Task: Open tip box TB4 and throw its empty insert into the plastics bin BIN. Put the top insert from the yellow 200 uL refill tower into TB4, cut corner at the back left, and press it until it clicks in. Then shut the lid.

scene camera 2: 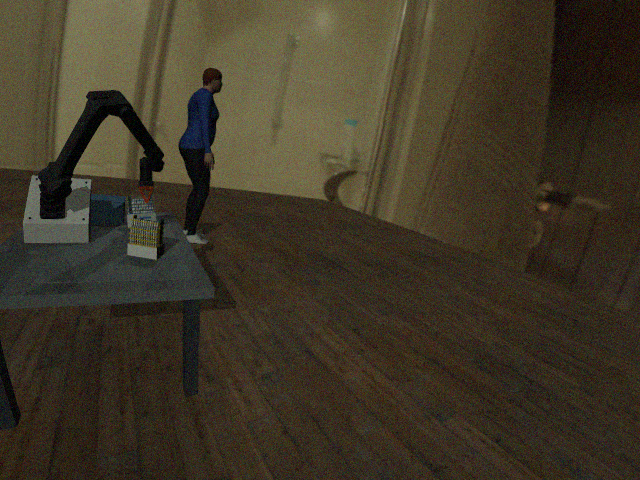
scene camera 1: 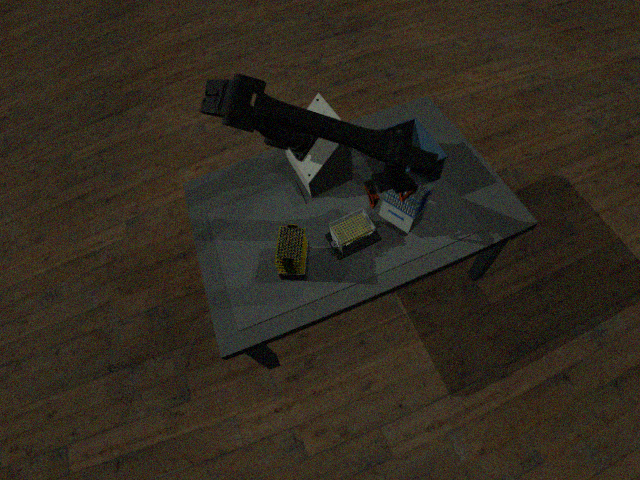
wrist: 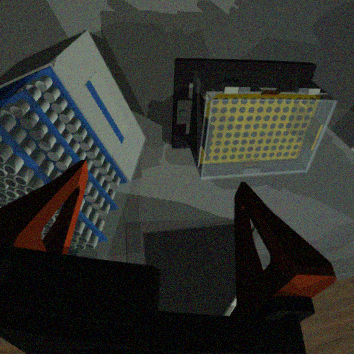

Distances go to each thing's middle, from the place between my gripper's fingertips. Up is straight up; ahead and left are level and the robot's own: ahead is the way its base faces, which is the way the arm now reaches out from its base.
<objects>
Right now my hand is 10 mm past the blue-and-white tip rack (scene camera 1: 406, 215), 90 mm to the right of it and 60 mm above it. The rest, counted from my hand: blue bin (scene camera 2: 105, 209): 190 mm behind, 220 mm to the left, 90 mm below.
</objects>
